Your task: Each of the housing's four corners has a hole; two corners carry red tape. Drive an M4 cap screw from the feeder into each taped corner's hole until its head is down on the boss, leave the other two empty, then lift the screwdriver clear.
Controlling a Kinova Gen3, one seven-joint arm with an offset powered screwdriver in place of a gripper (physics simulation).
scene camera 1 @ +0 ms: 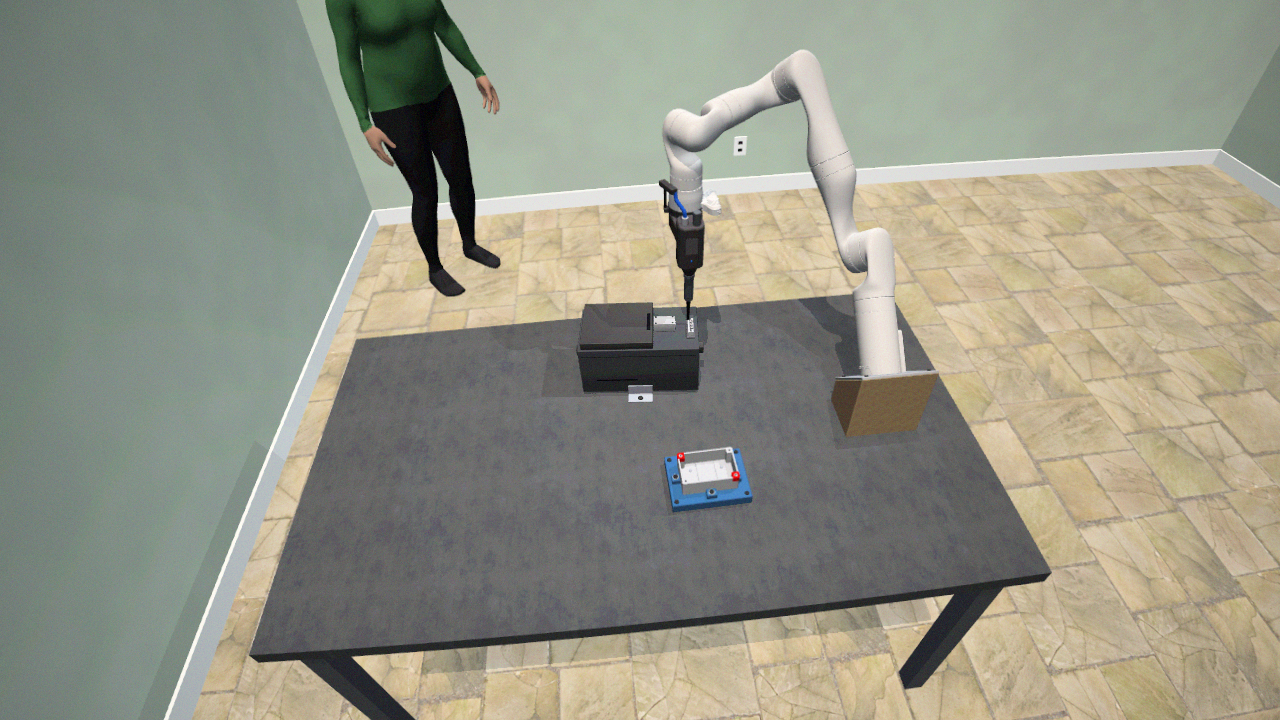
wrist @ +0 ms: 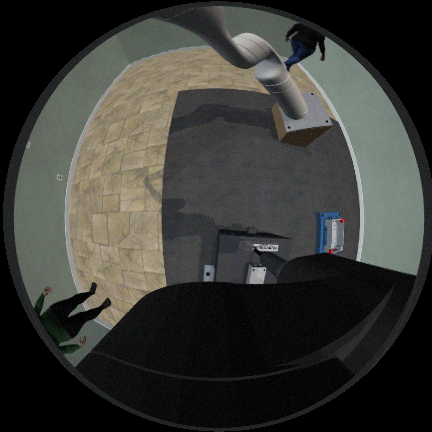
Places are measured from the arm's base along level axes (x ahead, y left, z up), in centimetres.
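Pixels of known places: hand at its tool point: [scene camera 1: 687, 319] [wrist: 254, 249]; arm's base at its link origin: [scene camera 1: 881, 373] [wrist: 295, 109].
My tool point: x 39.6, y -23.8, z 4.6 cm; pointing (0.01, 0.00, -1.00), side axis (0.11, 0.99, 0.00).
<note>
Ahead of a thing's pixels: the offset from my tool point to its top centre. "*": to the spot under its first point.
The black screwdriver [scene camera 1: 688, 313] [wrist: 256, 250] points down with its bit at the end of the light pickup strip @[* dx +0.0, dy +3.6, dz +0.6 cm] [scene camera 1: 691, 329] [wrist: 268, 247] on top of the black feeder @[dx +11.9, dy -1.4, dz +1.1 cm] [scene camera 1: 639, 368] [wrist: 230, 260]. Whether the bit touches a screw or carries one is too small to tell. The white housing @[dx +4.5, dy +35.7, dz -9.8 cm] [scene camera 1: 707, 471] [wrist: 336, 234] sits in a blue fixture @[dx +4.5, dy +35.7, dz -12.4 cm] [scene camera 1: 689, 504] [wrist: 321, 235], well apart from the screwdriver. One red-taped corner @[* dx +9.4, dy +32.1, dz -9.9 cm] [scene camera 1: 681, 456] is at its back left in the scene view, the other red-taped corner [scene camera 1: 735, 476] at its front right. Whether screws sit in the holes cannot be made out.
A white block @[* dx +6.0, dy +1.2, dz +1.1 cm] [scene camera 1: 664, 323] [wrist: 257, 274] stands on the feeder beside the strip. A small bracket [scene camera 1: 640, 394] [wrist: 209, 273] is at the feeder's foot. The arm stands on a brown pedestal [scene camera 1: 886, 404] [wrist: 303, 136] at the table's right. A person [scene camera 1: 393, 62] [wrist: 57, 320] stands behind the table.
</note>
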